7 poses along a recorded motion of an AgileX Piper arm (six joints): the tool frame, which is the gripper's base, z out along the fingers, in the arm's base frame.
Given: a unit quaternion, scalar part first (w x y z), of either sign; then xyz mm.
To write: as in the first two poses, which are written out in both.
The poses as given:
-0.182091, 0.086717, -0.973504, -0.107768, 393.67, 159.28, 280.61
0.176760, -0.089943, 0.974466, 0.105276, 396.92, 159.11, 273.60
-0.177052, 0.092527, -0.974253, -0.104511, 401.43, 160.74, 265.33
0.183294, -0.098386, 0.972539, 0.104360, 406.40, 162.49, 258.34
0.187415, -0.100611, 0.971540, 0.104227, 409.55, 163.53, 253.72
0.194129, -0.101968, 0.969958, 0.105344, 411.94, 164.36, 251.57
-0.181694, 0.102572, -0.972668, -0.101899, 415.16, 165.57, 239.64
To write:
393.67, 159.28, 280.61, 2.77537, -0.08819, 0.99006, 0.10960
396.92, 159.11, 273.60, 2.78621, -0.09138, 0.99005, 0.10696
401.43, 160.74, 265.33, 2.78561, -0.09401, 0.98989, 0.10619
406.40, 162.49, 258.34, 2.77292, -0.10008, 0.98930, 0.10616
409.55, 163.53, 253.72, 2.76453, -0.10243, 0.98907, 0.10611
411.94, 164.36, 251.57, 2.75085, -0.10395, 0.98877, 0.10739
415.16, 165.57, 239.64, 2.77617, -0.10431, 0.98913, 0.10362

